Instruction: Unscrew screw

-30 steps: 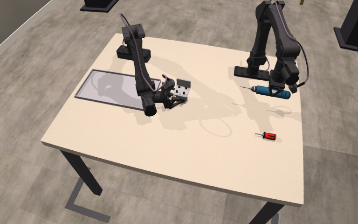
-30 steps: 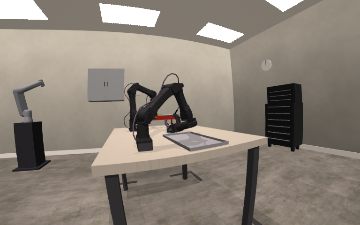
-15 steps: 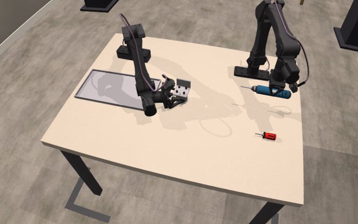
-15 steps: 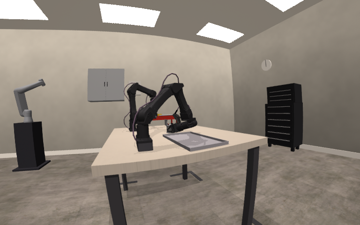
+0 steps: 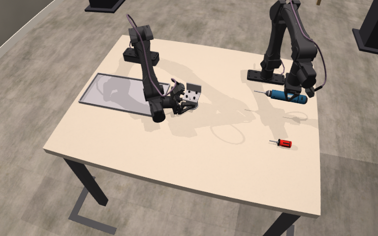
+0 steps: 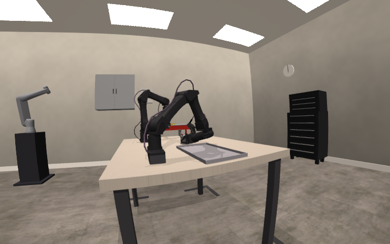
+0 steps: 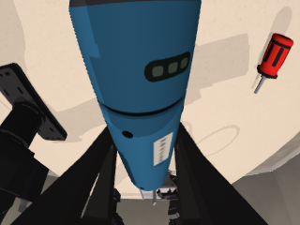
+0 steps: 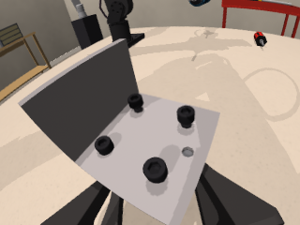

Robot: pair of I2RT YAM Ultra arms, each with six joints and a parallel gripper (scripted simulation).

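My right gripper is now 50 mm below the grey L-shaped bracket. Round my right hand: shallow grey tray: 350 mm to the right, 20 mm below; small red-handled screwdriver: 140 mm ahead, 430 mm to the left, 10 mm below.
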